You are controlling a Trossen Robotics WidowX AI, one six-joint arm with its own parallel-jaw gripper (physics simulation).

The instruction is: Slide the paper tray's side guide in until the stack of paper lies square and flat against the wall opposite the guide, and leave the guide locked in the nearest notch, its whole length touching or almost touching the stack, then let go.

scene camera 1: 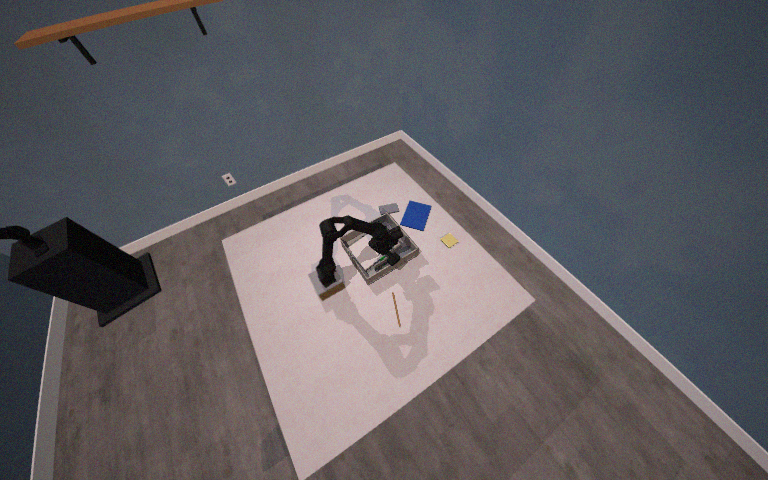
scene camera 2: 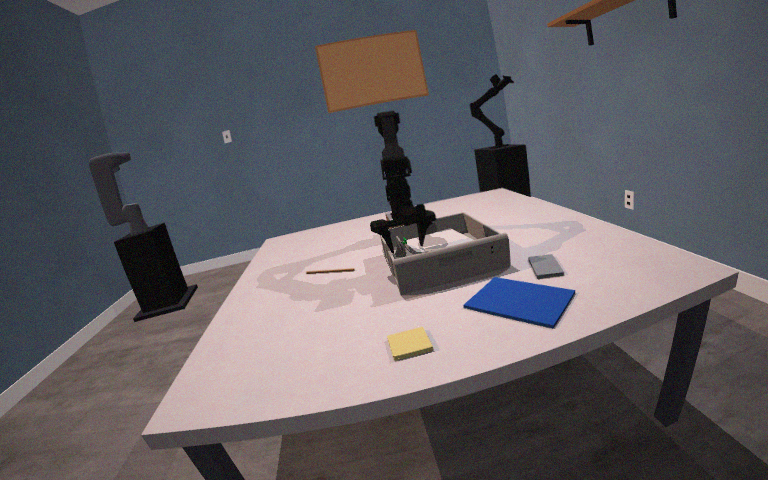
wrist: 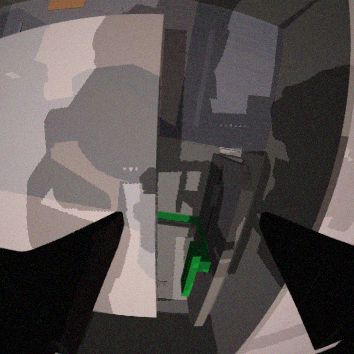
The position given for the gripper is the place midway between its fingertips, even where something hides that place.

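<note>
On the table: a blue book [scene camera 2: 542, 305] and a yellow sticky pad [scene camera 2: 413, 342]. The book is out of frame in the wrist view; the pad is likewise out of frame in the wrist view. A white paper stack [scene camera 2: 448, 237] is present, visible also in the wrist view [wrist: 87, 91], as is a side guide [wrist: 228, 191]. The gripper [scene camera 2: 407, 249] appears in the wrist view [wrist: 192, 219] too.
</note>
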